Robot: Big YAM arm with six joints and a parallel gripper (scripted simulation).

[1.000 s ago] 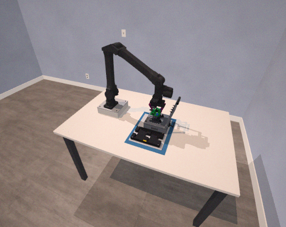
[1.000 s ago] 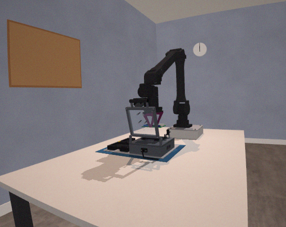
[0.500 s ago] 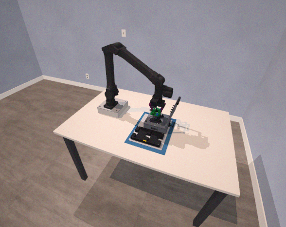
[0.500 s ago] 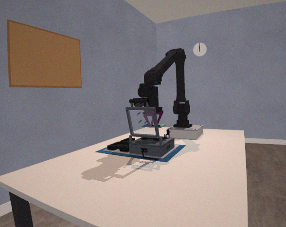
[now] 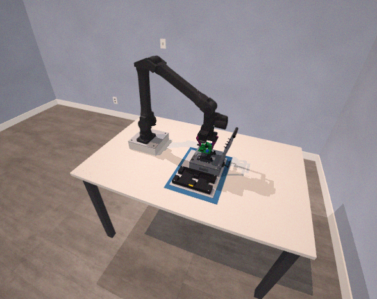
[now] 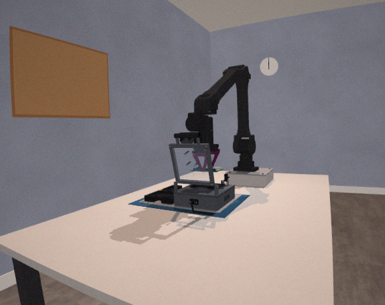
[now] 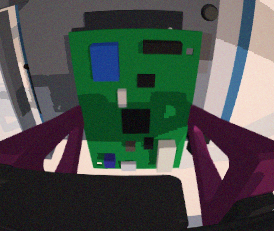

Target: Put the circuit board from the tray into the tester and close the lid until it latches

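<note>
The small latch hook is 60 mm behind my hand, 50 mm to the left of it and 50 mm below it. Also, from my hand: clear lid 130 mm ahead, 50 mm above, 10 mm to the left; green circuit board right at my hand.
</note>
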